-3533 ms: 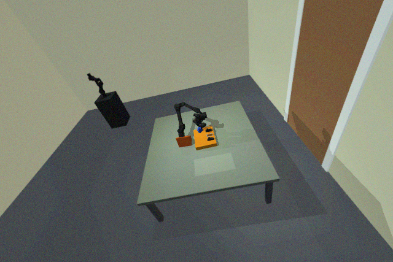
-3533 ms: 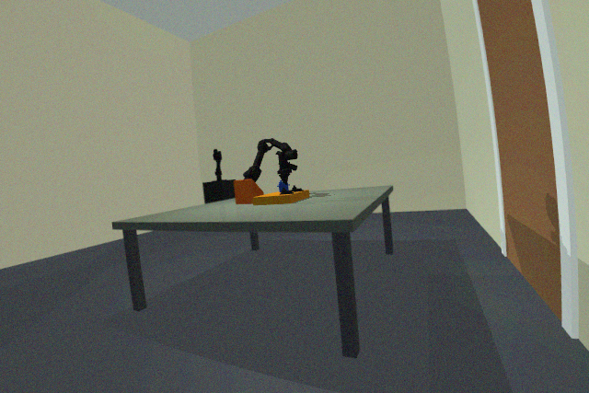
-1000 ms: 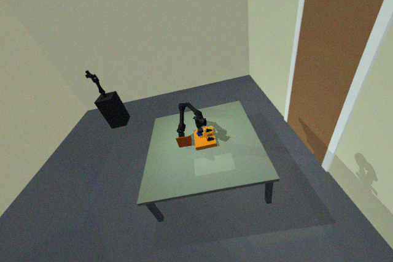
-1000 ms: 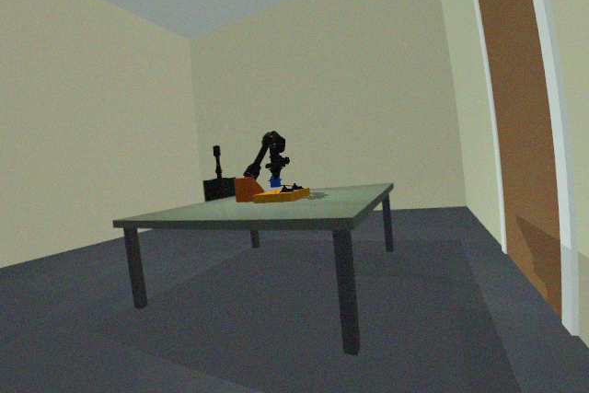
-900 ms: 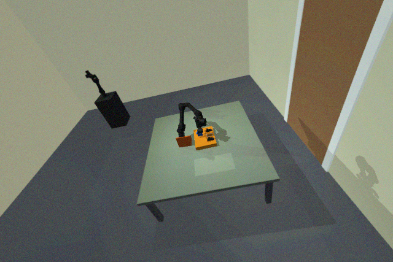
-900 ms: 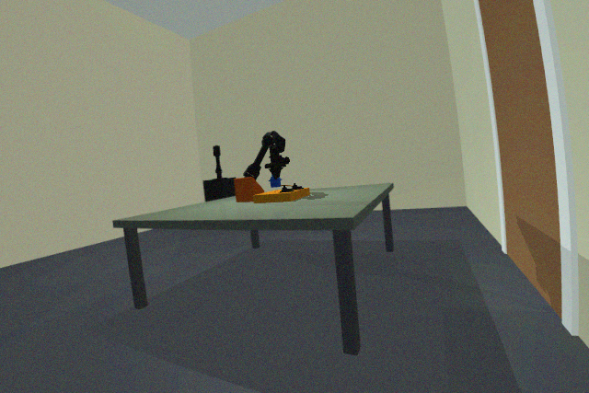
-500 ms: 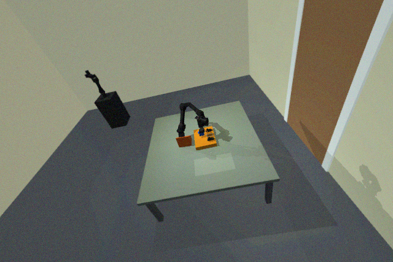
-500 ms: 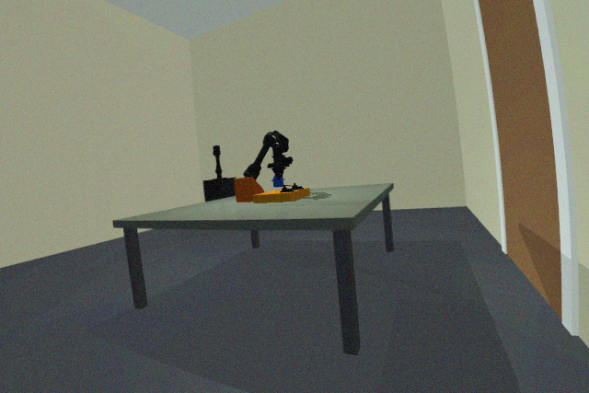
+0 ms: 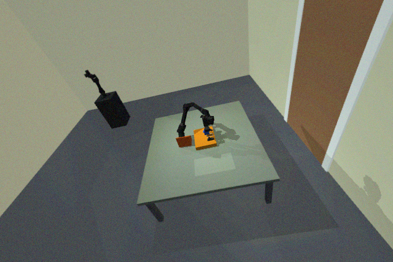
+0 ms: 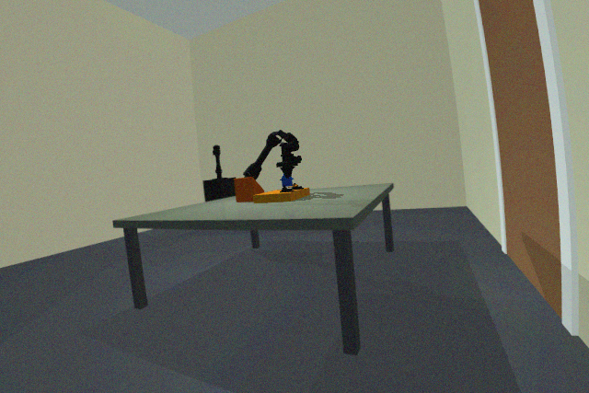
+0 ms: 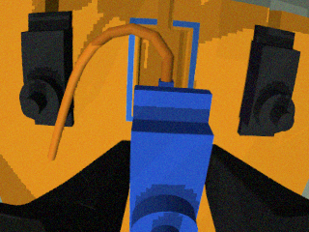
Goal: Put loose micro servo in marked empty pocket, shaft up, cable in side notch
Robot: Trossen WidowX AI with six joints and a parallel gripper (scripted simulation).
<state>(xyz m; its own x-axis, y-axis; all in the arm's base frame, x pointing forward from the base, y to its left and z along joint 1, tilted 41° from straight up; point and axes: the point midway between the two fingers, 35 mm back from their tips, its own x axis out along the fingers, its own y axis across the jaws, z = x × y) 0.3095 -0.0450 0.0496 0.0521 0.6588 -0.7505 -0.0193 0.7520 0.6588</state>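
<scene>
Right now the orange deck is 90 mm behind my gripper tip and 100 mm below it.
</scene>
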